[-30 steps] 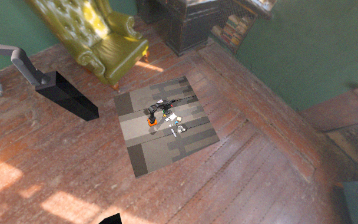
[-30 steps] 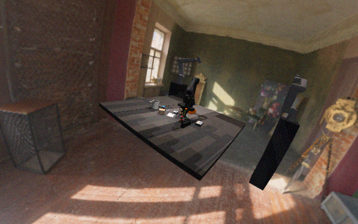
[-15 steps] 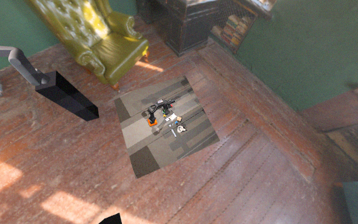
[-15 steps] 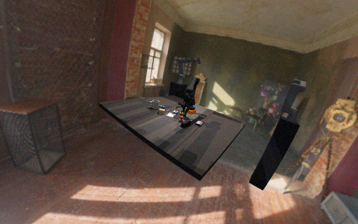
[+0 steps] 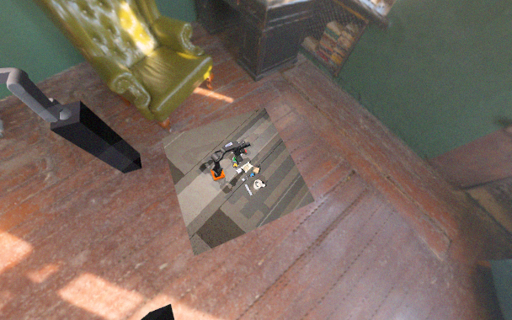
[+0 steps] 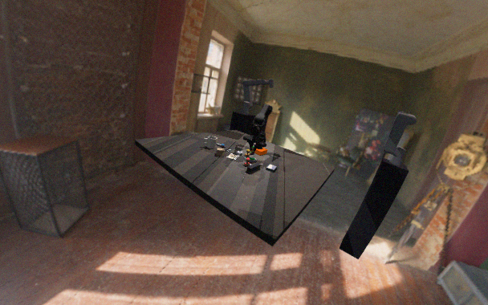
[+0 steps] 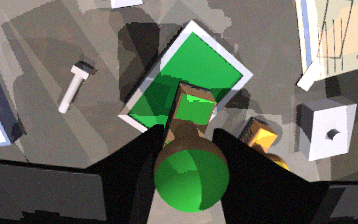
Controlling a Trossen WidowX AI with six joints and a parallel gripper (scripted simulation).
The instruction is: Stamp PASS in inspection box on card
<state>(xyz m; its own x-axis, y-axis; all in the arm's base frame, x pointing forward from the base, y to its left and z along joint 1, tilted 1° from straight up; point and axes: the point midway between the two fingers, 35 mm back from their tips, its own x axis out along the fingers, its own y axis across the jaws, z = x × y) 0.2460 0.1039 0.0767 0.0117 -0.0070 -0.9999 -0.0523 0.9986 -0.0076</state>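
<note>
The cream card is 110 mm to the right of my gripper tip, 80 mm below it and 80 mm ahead of it. Also, from my gripper tip: green ink pad 70 mm below.
</note>
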